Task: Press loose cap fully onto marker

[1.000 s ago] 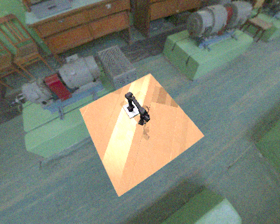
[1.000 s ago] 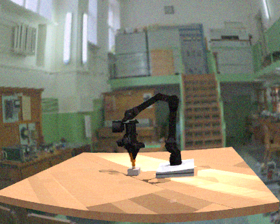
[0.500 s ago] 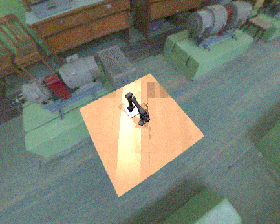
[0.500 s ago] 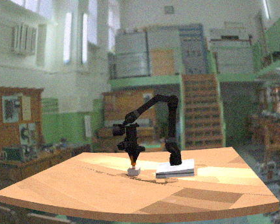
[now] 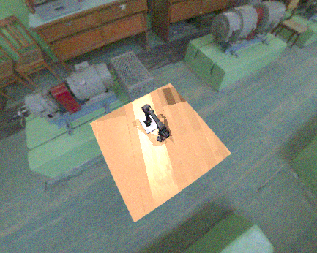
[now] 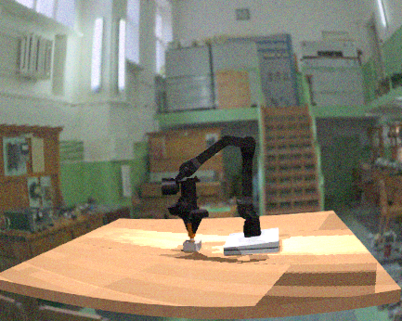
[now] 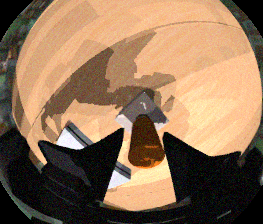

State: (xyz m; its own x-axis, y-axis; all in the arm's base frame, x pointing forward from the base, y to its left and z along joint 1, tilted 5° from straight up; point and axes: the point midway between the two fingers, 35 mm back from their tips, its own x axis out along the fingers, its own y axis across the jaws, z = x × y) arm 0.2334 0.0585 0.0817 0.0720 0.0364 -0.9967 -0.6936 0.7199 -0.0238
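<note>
My gripper tip is 1 cm below the orange cap. The rest, counted from my gripper tip: holder block: 5 cm below.
</note>
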